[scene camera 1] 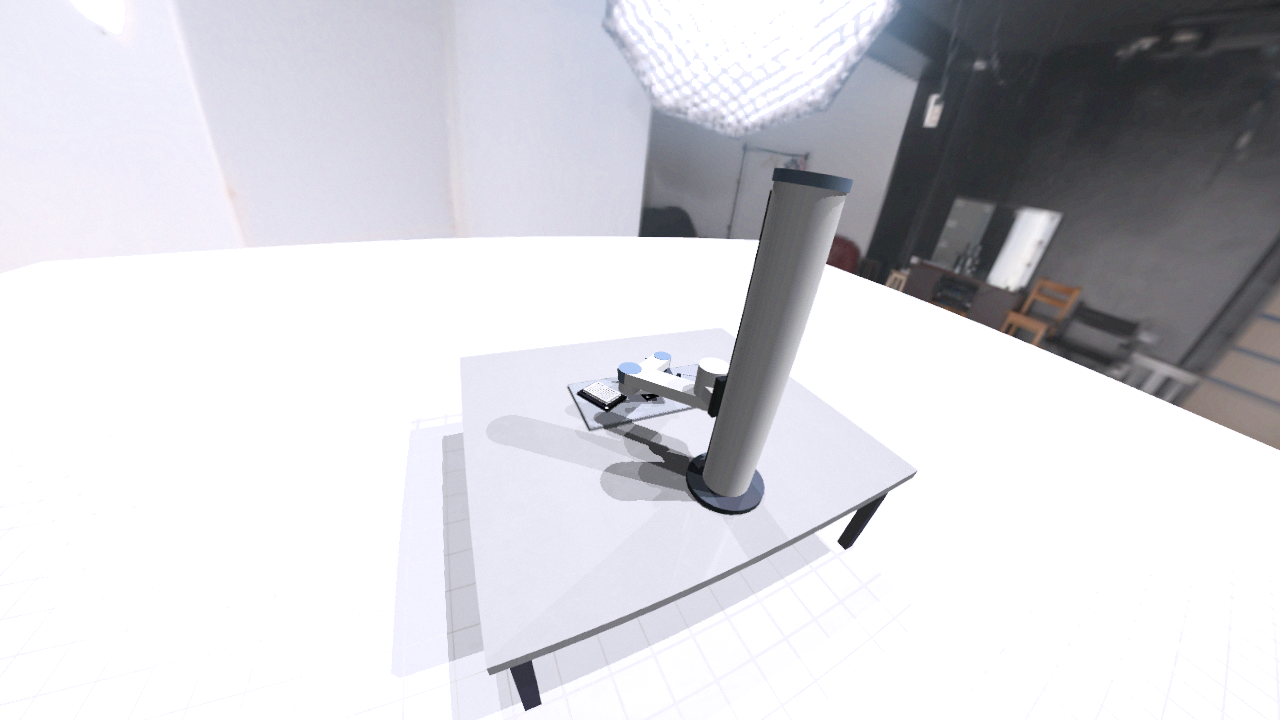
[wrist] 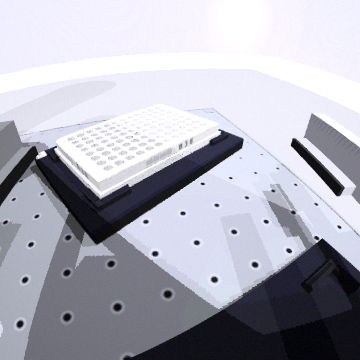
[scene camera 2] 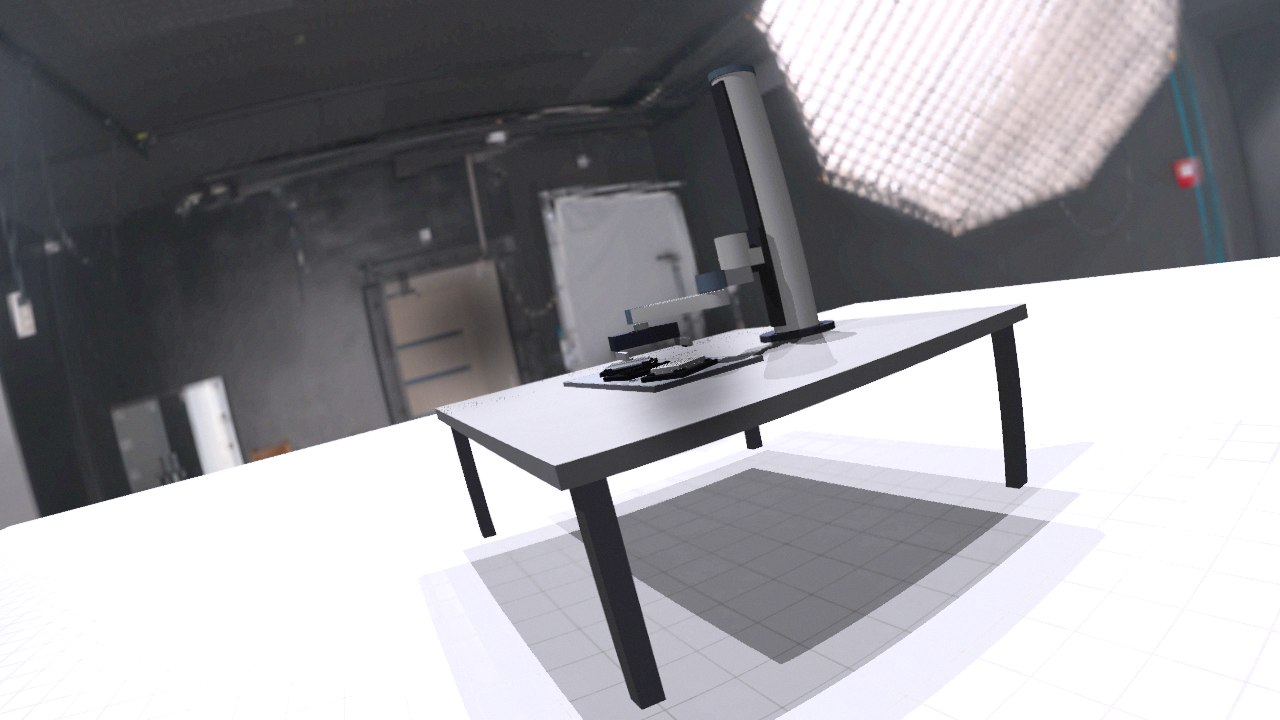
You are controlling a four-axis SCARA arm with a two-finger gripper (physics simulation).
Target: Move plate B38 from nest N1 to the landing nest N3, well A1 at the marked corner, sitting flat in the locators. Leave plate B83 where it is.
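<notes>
A white well plate (scene camera 1: pixel 603 392) (scene camera 2: pixel 682 365) (wrist: pixel 142 142) sits in a dark nest (scene camera 1: pixel 612 407) (wrist: pixel 165 176). It looks flat between the corner locators. A small white mark is at the nest's left corner in the wrist view. Lettering shows on the plate's long side, too blurred to tell B38 from B83. My gripper (scene camera 2: pixel 654 349) (wrist: pixel 166 127) is open, with its fingers wide apart and nothing between them. It hangs low over the nests, with the plate beyond its fingers in the wrist view. A second dark nest (wrist: pixel 280 310) fills the lower right there; most of it is out of view.
The nests stand on a light perforated board (scene camera 1: pixel 588 417) (wrist: pixel 230 255) on the grey table (scene camera 1: pixel 537 555) (scene camera 2: pixel 537 438). The arm's column (scene camera 1: pixel 774 340) (scene camera 2: pixel 778 205) rises from the table. The arm's links hide part of the board in scene camera 1.
</notes>
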